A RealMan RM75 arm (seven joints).
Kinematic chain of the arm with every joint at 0, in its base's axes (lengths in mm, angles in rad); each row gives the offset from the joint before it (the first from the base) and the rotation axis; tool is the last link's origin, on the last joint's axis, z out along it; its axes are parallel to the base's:
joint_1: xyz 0 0 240.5 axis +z
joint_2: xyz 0 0 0 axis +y
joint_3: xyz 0 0 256 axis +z
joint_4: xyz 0 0 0 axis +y
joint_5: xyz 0 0 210 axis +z
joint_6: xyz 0 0 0 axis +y
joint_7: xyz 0 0 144 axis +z
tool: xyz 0 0 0
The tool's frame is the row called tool.
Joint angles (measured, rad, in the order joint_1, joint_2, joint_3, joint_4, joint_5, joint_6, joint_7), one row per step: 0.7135 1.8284 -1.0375 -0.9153 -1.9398 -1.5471 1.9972; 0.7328 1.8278 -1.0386 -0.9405 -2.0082 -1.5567 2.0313; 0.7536 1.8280 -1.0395 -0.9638 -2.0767 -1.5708 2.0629; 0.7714 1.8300 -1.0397 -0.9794 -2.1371 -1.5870 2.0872; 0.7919 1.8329 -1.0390 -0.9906 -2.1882 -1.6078 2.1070; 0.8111 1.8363 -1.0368 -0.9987 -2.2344 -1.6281 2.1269; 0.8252 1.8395 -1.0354 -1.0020 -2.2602 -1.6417 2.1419
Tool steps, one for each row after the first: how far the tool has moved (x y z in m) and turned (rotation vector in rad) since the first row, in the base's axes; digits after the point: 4 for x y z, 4 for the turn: -0.0026 0.0029 0.0014 -0.0052 -0.0641 -0.0073; -0.0056 0.0054 0.0029 -0.0112 -0.1279 -0.0137; -0.0072 0.0069 0.0034 -0.0198 -0.1824 -0.0220; -0.0104 0.0079 0.0034 -0.0327 -0.2273 -0.0256; -0.0133 0.0088 0.0034 -0.0447 -0.2658 -0.0335; -0.0162 0.0093 0.0028 -0.0541 -0.2854 -0.0397
